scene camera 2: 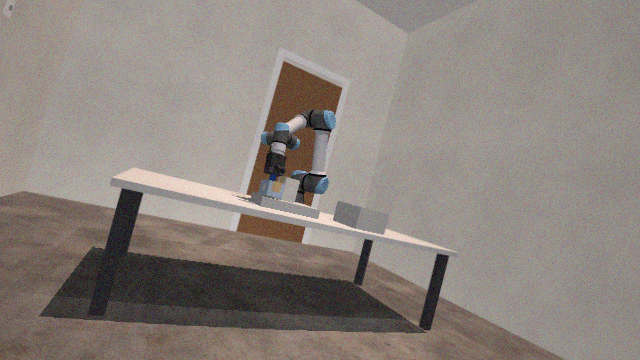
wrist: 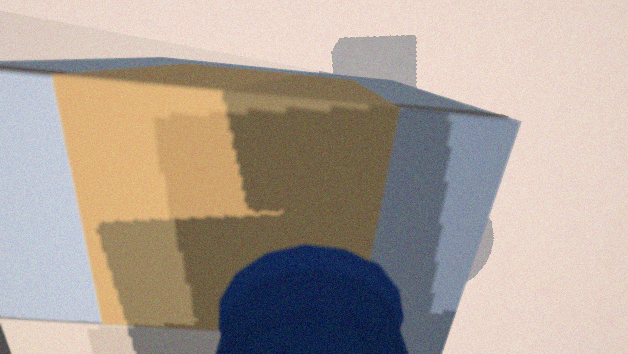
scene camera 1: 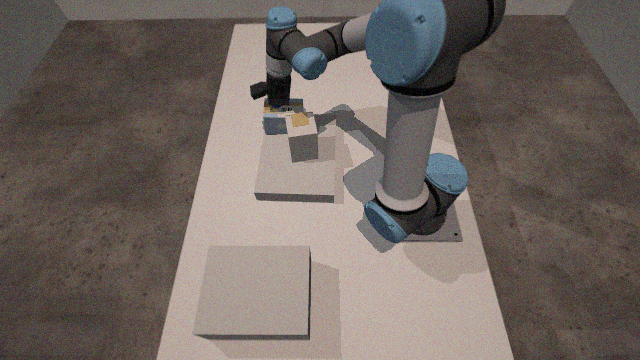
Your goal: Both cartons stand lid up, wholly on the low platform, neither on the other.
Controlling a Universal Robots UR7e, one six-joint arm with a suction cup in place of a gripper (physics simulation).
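Places are measured from the arm's base along level axes (x ahead, y left, z up), in metres.
Pixels of known places: hand at its tool point: [scene camera 2: 271, 183] [wrist: 309, 274] [scene camera 1: 276, 107].
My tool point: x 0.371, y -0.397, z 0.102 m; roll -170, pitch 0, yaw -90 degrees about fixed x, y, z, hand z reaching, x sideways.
Observation:
Ahead of a thing's pixels: the offset from my tool point to its middle. Level surfaces: height alone.
A blue carton @[dx -0.018, dy +0.017, dz -0.028 m] [scene camera 1: 275, 125] [scene camera 2: 267, 189] [wrist: 418, 182] with a tan lid sits lid up at the far left end of the low grey platform @[dx -0.047, dy +0.134, dz -0.095 m] [scene camera 1: 293, 178] [scene camera 2: 283, 206]. My suction cup [scene camera 1: 278, 106] [scene camera 2: 273, 177] [wrist: 310, 302] presses on its lid from above and holds it. I cannot tell whether the carton rests fully on the platform or hangs just above it. A white carton @[dx -0.064, dy +0.133, dz -0.009 m] [scene camera 1: 303, 137] [scene camera 2: 290, 189] with a tan patch on its lid stands lid up on the platform, right beside the blue one.
A taller grey block @[dx +0.106, dy +0.561, dz -0.059 m] [scene camera 1: 252, 289] [scene camera 2: 359, 217] stands at the near end of the white table @[dz -0.119 m] [scene camera 1: 361, 286]. The arm's base [scene camera 1: 408, 207] stands to the right of the platform. A door lies behind the table in the second scene view.

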